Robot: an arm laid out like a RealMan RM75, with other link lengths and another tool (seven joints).
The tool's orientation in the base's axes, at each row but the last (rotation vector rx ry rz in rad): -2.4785 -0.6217 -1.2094; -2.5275 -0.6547 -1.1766; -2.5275 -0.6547 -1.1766; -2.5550 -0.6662 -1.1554
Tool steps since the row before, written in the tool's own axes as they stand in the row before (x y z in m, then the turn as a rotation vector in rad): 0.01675 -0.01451 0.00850 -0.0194 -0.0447 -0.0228; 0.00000 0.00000 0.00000 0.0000 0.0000 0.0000; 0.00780 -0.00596 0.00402 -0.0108 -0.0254 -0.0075; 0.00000 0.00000 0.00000 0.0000 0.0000 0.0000
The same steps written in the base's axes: 0.00745 0.02038 0.00962 -0.0485 0.0232 0.0019; 0.00000 0.00000 0.00000 0.0000 0.0000 0.0000; 0.00399 0.00904 0.00385 -0.0239 0.0156 -0.0022; 0.00000 0.00000 0.00000 0.0000 0.0000 0.0000
